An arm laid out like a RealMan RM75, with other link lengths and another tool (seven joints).
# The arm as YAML. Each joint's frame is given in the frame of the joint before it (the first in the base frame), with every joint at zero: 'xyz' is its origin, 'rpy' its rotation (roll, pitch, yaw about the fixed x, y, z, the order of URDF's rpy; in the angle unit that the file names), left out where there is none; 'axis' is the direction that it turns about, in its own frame. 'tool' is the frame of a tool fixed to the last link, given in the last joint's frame.
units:
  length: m
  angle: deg
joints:
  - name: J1
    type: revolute
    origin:
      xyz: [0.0, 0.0, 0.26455]
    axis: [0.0, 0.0, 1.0]
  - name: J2
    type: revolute
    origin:
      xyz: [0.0, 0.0, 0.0]
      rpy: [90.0, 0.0, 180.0]
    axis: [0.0, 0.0, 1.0]
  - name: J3
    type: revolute
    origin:
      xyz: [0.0, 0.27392, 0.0]
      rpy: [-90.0, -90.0, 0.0]
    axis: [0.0, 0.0, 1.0]
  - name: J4
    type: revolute
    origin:
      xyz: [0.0, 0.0, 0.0]
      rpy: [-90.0, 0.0, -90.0]
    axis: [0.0, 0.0, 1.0]
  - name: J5
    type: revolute
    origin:
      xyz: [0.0, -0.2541, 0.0]
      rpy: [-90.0, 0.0, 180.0]
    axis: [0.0, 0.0, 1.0]
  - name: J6
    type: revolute
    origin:
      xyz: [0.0, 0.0, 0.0]
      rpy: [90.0, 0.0, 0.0]
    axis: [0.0, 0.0, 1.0]
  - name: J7
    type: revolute
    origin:
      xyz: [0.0, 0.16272, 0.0]
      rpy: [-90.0, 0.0, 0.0]
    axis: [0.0, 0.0, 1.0]
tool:
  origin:
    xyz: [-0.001, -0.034, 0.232]
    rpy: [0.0, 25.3, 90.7]
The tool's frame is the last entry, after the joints.
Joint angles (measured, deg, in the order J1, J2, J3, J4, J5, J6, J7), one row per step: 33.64 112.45 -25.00 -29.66 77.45 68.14 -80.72; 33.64 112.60 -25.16 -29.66 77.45 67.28 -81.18; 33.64 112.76 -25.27 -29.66 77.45 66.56 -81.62; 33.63 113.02 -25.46 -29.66 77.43 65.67 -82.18; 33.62 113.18 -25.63 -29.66 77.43 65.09 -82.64; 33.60 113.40 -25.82 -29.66 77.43 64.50 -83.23; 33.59 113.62 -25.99 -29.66 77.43 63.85 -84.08; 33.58 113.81 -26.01 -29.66 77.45 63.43 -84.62; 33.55 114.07 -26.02 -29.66 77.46 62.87 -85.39; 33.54 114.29 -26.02 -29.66 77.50 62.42 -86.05; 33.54 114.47 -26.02 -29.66 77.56 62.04 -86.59; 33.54 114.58 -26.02 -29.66 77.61 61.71 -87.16; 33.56 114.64 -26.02 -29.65 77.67 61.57 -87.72; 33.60 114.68 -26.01 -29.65 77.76 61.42 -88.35; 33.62 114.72 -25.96 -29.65 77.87 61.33 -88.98; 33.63 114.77 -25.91 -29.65 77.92 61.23 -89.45; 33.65 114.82 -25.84 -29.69 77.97 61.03 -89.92; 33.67 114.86 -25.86 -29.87 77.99 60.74 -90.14
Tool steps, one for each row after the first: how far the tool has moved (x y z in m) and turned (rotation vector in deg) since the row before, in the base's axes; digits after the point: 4 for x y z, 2 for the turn. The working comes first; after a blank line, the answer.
Tool pose at each row, in the base's axes (x y z in m, rotation vector in deg; the steps are taken from these numbers as rounded here): 0.2579 0.6338 -0.0258 -113.78 -12.03 -21.29; 0.2620 0.6359 -0.0270 -113.45 -11.98 -22.20; 0.2654 0.6376 -0.0282 -113.16 -11.95 -22.96; 0.2694 0.6392 -0.0308 -112.88 -11.97 -23.90; 0.2720 0.6401 -0.0326 -112.67 -12.11 -24.56; 0.2745 0.6407 -0.0352 -112.46 -12.35 -25.27; 0.2773 0.6416 -0.0377 -112.09 -12.81 -26.15; 0.2791 0.6422 -0.0392 -111.84 -12.98 -26.64; 0.2817 0.6428 -0.0412 -111.48 -13.24 -27.34; 0.2836 0.6434 -0.0427 -111.16 -13.46 -27.89; 0.2850 0.6441 -0.0438 -110.88 -13.63 -28.32; 0.2864 0.6447 -0.0444 -110.56 -13.90 -28.79; 0.2868 0.6451 -0.0448 -110.28 -14.30 -29.09; 0.2870 0.6457 -0.0447 -109.91 -14.77 -29.42; 0.2870 0.6461 -0.0444 -109.54 -15.21 -29.70; 0.2874 0.6465 -0.0444 -109.27 -15.51 -29.94; 0.2882 0.6473 -0.0438 -108.92 -15.76 -30.28; 0.2893 0.6485 -0.0426 -108.60 -15.89 -30.67

0.0041 0.0021 -0.0012 0.31 -0.64 -0.40; 0.0034 0.0017 -0.0012 0.26 -0.55 -0.32; 0.0040 0.0016 -0.0026 0.23 -0.69 -0.37; 0.0026 0.0009 -0.0018 0.15 -0.55 -0.17; 0.0025 0.0006 -0.0026 0.12 -0.63 -0.13; 0.0028 0.0009 -0.0025 0.22 -0.86 -0.03; 0.0018 0.0006 -0.0015 0.18 -0.45 -0.07; 0.0026 0.0006 -0.0020 0.26 -0.65 -0.09; 0.0019 0.0006 -0.0015 0.23 -0.52 -0.05; 0.0014 0.0007 -0.0011 0.21 -0.41 -0.03; 0.0014 0.0006 -0.0006 0.22 -0.49 0.02; 0.0004 0.0004 -0.0004 0.16 -0.42 0.18; 0.0002 0.0006 0.0001 0.22 -0.49 0.23; 0.0000 0.0004 0.0003 0.23 -0.44 0.24; 0.0004 0.0004 0.0000 0.17 -0.34 0.14; 0.0008 0.0008 0.0006 0.26 -0.39 0.08; 0.0011 0.0012 0.0012 0.25 -0.37 -0.03
